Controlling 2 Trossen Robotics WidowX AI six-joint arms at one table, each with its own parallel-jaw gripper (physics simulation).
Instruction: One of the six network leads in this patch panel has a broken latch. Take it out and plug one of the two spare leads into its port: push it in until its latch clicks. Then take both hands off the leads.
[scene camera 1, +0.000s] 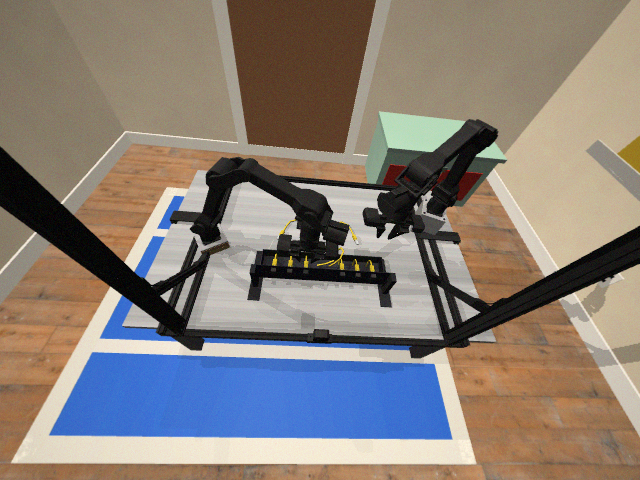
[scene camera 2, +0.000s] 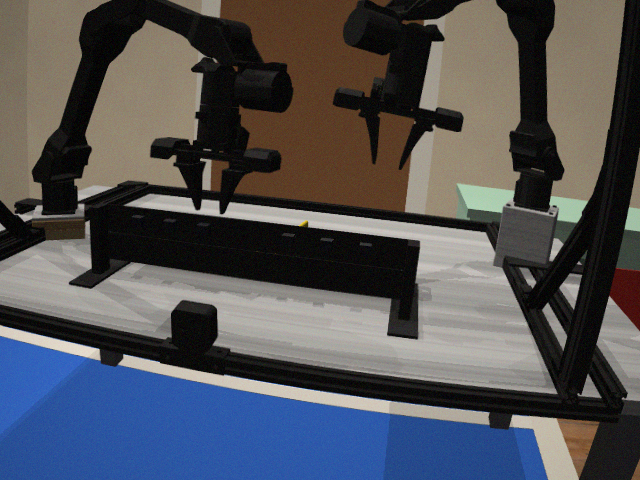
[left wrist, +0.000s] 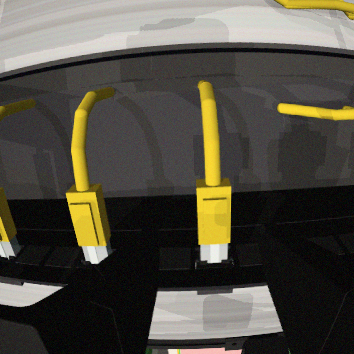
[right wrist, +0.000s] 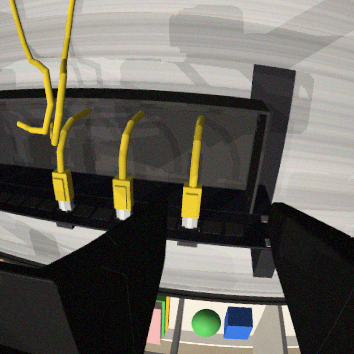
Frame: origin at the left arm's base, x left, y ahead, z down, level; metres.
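Where they show: left gripper, fingertip midpoint: (scene camera 1: 305, 261) (scene camera 2: 209, 212) (left wrist: 209, 236); right gripper, fingertip midpoint: (scene camera 1: 382, 238) (scene camera 2: 386, 166) (right wrist: 219, 212); left arm's base, link origin: (scene camera 1: 210, 236) (scene camera 2: 59, 210); right arm's base, link origin: (scene camera 1: 434, 209) (scene camera 2: 532, 206).
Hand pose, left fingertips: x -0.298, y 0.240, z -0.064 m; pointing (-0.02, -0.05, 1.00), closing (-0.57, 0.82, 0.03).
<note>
Things, the pixels of their top centre, and the offset from my left fingertips. "spot": a spot on its surface instead.
- black patch panel, top centre: (scene camera 2: 251, 216) (scene camera 1: 324, 263) dx -0.037, dy +0.053, dz -0.001 m
- rightmost lead, top centre: (right wrist: 189, 217) (scene camera 1: 372, 270) dx -0.136, dy +0.191, dz +0.012 m
- spare lead, top centre: (scene camera 1: 356, 238) dx +0.043, dy +0.274, dz +0.095 m
- small black block, surface spot: (scene camera 2: 194, 325) (scene camera 1: 322, 338) spot: dx -0.229, dy -0.066, dz +0.070 m
The black patch panel (scene camera 1: 320, 274) (scene camera 2: 248, 258) stands on the table with six yellow leads plugged in. The third from the left (scene camera 1: 306, 262) (left wrist: 214, 215) is centred in the left wrist view; the second (left wrist: 89, 217) is beside it. The rightmost lead (scene camera 1: 372, 267) (right wrist: 192, 201) shows in the right wrist view. I cannot tell which latch is broken. One spare lead (scene camera 1: 354, 236) lies behind the panel, its clear plug visible; the other (scene camera 1: 287, 225) is partly hidden by my left arm. My left gripper (scene camera 2: 209, 210) is open and empty above the panel. My right gripper (scene camera 2: 387, 165) (right wrist: 219, 212) is open and empty, high behind the panel's right end.
A black frame (scene camera 1: 253, 336) edges the table, with a small black block (scene camera 1: 321, 335) (scene camera 2: 194, 325) at its front. Yellow cords (right wrist: 64, 75) trail over the panel's rear edge between the two groups of leads. A green cabinet (scene camera 1: 413, 131) stands behind the right arm.
</note>
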